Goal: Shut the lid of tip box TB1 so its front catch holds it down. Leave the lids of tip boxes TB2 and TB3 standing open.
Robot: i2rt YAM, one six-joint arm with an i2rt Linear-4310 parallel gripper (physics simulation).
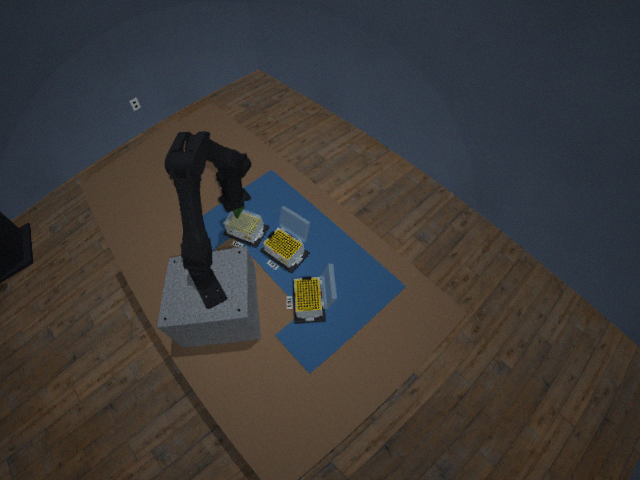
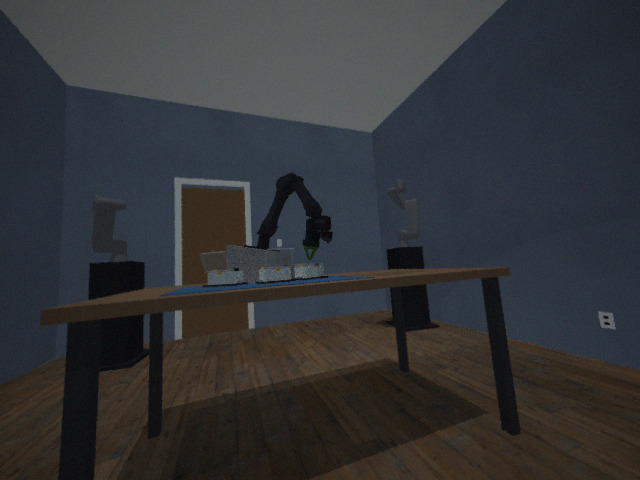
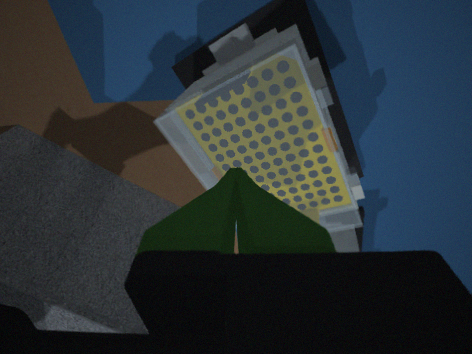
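Pixels of known places: gripper, between the fingertips: (image 1: pixel 236 217) (image 2: pixel 309 260) (image 3: pixel 235 177); arm's base, origin of its link: (image 1: pixel 206 282) (image 2: pixel 262 249).
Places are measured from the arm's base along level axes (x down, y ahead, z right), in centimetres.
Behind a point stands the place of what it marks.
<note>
The tip box at the far left of the row, taken as TB1 (image 1: pixel 247 225) @[z -20.4, x 11.6, y 22.8 cm] (image 2: pixel 309 271) (image 3: pixel 270 135) @[z -24.4, x 11.7, y 21.9 cm], has its clear lid lowered over the yellow tip rack. Whether its catch holds cannot be told. The middle tip box (image 1: pixel 283 248) (image 2: pixel 275 274) @[z -5.6, x 13.9, y 34.2 cm] has its clear lid (image 1: pixel 294 223) @[z -8.0, x 7.4, y 36.5 cm] standing open. The third tip box (image 1: pixel 308 298) (image 2: pixel 225 277) @[z 15.3, x 13.7, y 31.8 cm] also has its lid (image 1: pixel 329 286) @[z 19.1, x 7.6, y 33.0 cm] (image 2: pixel 213 260) @[z 19.6, x 6.3, y 33.5 cm] standing open. The labels are too small to read surely. My gripper (image 1: pixel 237 216) @[z -23.4, x 8.2, y 20.4 cm] (image 2: pixel 310 257) @[z -23.4, x 8.2, y 20.4 cm] (image 3: pixel 235 177) @[z -23.4, x 8.2, y 20.4 cm] is shut and empty, pointing down over the lowered lid at one end. Contact cannot be told.
The boxes stand on dark bases on a blue mat (image 1: pixel 361 289) @[z 22.5, x 17.4, y 43.9 cm] (image 3: pixel 420 120) @[z -24.4, x 17.4, y 33.0 cm] on the wooden table (image 1: pixel 341 413) @[z 53.5, x 17.7, y 14.1 cm] (image 2: pixel 444 273) @[z -76.9, x 17.9, y 50.0 cm]. The grey speckled block (image 1: pixel 227 289) @[z 6.3, x -0.8, y 4.9 cm] (image 3: pixel 75 200) @[z -13.2, x 12.1, y 2.5 cm] under the arm's base stands close to the lid-down box.
</note>
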